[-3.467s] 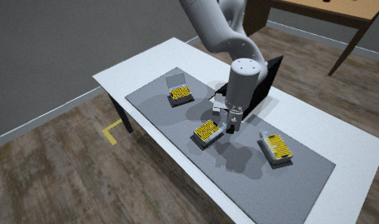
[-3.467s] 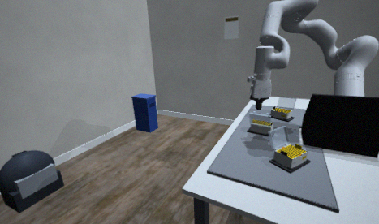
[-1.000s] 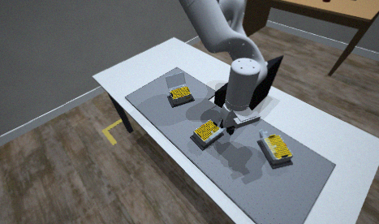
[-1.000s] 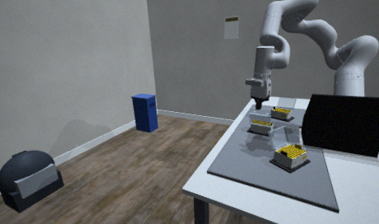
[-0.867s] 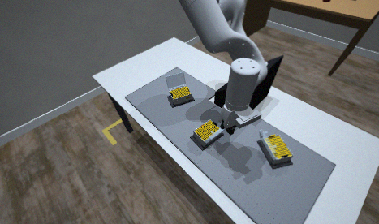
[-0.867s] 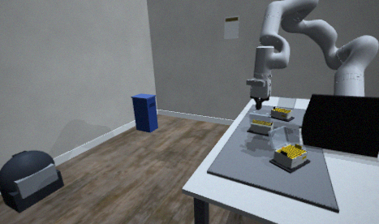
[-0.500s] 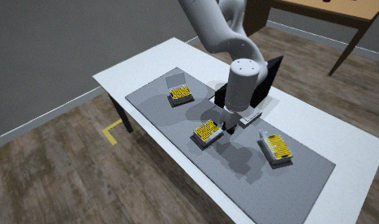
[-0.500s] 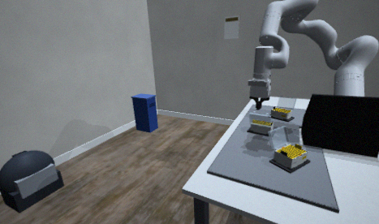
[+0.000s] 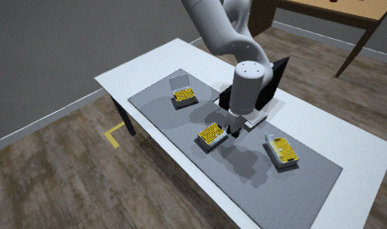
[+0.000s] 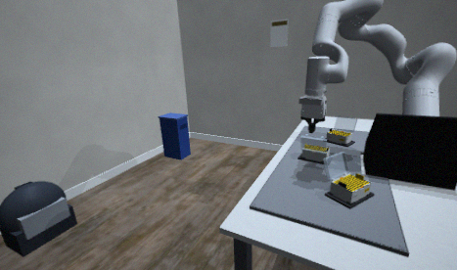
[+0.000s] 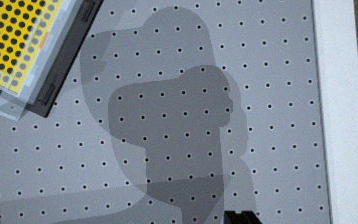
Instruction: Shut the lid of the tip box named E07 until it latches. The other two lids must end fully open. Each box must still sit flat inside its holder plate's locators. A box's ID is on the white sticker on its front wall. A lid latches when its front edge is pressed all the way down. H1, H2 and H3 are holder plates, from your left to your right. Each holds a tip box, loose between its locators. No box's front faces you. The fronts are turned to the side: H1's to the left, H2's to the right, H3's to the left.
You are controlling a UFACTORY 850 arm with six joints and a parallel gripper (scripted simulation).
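My gripper is now 100 mm above the clear lid, 70 mm to the left of it and 10 mm past it. From my hand the other things lie so: tip box lid 130 mm to the left, 130 mm behind, 100 mm below; then tip box 170 mm behind, 160 mm to the left, 140 mm below.
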